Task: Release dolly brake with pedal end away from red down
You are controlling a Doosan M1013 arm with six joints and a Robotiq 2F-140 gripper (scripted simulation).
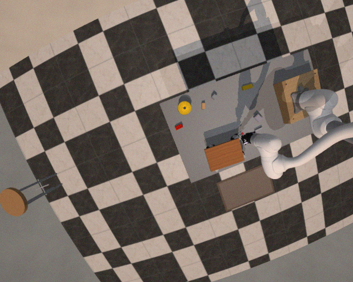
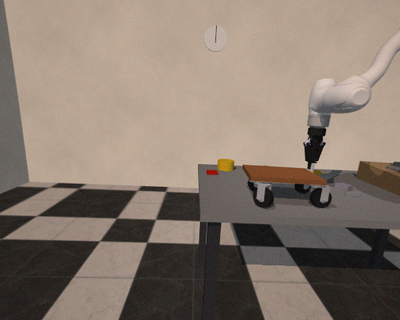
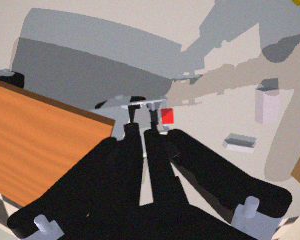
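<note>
My gripper is now 10 mm past the brake pedal, 10 mm to the left of it and 40 mm above it. Round my hand: red block: 450 mm ahead, 260 mm to the right, 110 mm below.
</note>
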